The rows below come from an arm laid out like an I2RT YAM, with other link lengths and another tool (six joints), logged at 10 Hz.
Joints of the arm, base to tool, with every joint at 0 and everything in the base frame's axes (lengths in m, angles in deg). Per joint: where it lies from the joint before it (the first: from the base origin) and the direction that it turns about. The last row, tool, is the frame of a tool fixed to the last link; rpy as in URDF.
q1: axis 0 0 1 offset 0 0 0.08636
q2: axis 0 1 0 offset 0.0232 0.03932 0.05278
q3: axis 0 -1 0 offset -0.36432 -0.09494 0
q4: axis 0 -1 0 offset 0.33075 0.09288 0.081
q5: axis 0 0 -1 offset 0.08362 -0.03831 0.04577
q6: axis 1 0 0 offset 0.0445 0 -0.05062
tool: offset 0.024 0.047 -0.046 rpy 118.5 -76.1 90
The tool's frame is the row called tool.
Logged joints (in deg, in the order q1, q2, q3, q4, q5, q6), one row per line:
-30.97, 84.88, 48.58, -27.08, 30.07, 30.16
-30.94, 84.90, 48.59, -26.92, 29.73, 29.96
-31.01, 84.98, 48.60, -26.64, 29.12, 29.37
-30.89, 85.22, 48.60, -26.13, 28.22, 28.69
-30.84, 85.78, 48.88, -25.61, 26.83, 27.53
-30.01, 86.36, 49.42, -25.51, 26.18, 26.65
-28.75, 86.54, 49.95, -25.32, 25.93, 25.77
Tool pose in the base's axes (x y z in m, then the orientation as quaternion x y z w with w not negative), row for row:
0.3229, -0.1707, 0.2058, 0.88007, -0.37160, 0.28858, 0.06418
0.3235, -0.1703, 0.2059, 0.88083, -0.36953, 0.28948, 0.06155
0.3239, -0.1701, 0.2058, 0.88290, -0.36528, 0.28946, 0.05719
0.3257, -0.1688, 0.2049, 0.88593, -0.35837, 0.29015, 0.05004
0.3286, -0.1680, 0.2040, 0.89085, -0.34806, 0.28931, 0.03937
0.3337, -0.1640, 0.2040, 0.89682, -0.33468, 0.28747, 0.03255
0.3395, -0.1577, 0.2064, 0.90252, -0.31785, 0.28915, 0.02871
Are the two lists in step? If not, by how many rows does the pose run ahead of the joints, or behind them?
They are in step.
